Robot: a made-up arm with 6 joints.
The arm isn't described. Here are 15 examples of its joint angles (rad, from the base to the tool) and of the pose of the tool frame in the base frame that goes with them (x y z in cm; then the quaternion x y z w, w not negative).
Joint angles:
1: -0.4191 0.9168 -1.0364 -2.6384 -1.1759 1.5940
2: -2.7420 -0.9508 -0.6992 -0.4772 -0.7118 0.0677
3: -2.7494 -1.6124 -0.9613 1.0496 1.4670 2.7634
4: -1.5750 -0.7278 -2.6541 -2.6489 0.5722 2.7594
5: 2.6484 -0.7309 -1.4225 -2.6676 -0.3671 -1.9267
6: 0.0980 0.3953 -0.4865 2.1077 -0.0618 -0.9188
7: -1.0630 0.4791 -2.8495 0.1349 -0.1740 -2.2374
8: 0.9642 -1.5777 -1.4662 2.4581 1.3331 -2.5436
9: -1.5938 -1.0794 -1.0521 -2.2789 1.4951 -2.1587
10: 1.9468 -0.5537 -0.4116 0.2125 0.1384 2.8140
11: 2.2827 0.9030 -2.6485 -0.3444 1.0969 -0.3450
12: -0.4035 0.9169 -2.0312 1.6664 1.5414 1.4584
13: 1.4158 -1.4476 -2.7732 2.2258 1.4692 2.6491
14: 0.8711 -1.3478 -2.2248 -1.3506 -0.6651 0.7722
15: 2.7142 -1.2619 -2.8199 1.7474 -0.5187 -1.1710
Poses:
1: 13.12 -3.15 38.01 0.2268 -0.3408 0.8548 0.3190
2: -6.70 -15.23 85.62 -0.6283 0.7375 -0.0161 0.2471
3: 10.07 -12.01 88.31 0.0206 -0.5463 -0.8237 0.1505
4: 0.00 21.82 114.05 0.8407 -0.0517 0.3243 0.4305
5: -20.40 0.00 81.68 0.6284 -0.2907 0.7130 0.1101
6: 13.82 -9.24 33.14 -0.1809 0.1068 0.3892 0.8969
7: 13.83 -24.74 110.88 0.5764 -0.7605 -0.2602 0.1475
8: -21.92 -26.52 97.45 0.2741 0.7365 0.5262 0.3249
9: -7.16 -11.03 94.97 0.7063 0.4125 0.4738 0.3262
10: -13.55 24.71 61.29 0.2594 0.1076 0.4452 0.8502
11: -38.32 43.09 68.91 0.2340 0.4762 -0.6249 0.5727
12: 57.29 -13.72 55.46 0.6700 -0.0418 -0.0435 0.7399
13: -16.50 -67.03 64.16 -0.3679 0.0858 -0.9104 0.1686
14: -37.53 -24.52 87.28 0.6186 0.5839 0.4724 0.2308
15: 52.25 -11.45 79.95 0.6457 -0.5136 -0.1890 0.5325
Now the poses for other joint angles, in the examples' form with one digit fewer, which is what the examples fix.
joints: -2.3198 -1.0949 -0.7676 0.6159 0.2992 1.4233
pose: -9.1 -15.7 86.3 -0.525 -0.258 -0.749 0.311
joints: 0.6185 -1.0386 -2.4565 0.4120 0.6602 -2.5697
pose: -35.3 -25.5 105.5 0.933 -0.147 0.155 0.288
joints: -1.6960 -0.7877 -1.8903 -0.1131 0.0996 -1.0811
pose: 4.0 6.3 112.4 -0.678 0.724 0.121 0.031
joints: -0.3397 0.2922 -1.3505 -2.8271 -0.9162 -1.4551
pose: 27.1 -5.5 50.2 0.045 0.080 -0.123 0.988
